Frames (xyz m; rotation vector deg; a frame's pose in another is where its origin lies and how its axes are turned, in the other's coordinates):
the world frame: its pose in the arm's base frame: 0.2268 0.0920 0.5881 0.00 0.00 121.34
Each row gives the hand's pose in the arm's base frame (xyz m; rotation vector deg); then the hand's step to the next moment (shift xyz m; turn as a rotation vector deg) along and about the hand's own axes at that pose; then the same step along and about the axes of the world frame.
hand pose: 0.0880 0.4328 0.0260 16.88 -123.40 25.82
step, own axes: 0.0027 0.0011 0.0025 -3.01 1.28 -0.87
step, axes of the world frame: 0.0018 0.0033 0.0006 0.43 -2.49 -2.26
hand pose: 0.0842 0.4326 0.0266 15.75 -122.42 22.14
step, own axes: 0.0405 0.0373 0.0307 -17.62 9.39 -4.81
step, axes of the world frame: 0.0483 0.0389 0.0110 4.38 -14.68 -13.68
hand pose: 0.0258 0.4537 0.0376 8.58 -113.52 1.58
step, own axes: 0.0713 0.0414 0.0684 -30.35 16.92 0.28
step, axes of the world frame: 0.0739 0.0667 0.0395 11.63 -18.53 -27.00
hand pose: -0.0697 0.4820 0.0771 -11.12 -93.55 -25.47
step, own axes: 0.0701 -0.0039 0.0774 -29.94 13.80 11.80
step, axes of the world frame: 0.0570 0.0597 0.0640 19.20 -9.32 -27.76
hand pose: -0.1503 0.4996 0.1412 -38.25 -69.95 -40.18
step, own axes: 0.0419 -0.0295 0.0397 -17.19 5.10 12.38
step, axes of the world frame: 0.0265 0.0289 0.0516 16.13 -1.99 -14.52
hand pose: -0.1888 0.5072 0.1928 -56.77 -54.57 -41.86
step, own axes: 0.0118 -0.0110 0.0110 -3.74 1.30 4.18
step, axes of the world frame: 0.0083 0.0043 0.0171 4.90 -0.92 -2.88
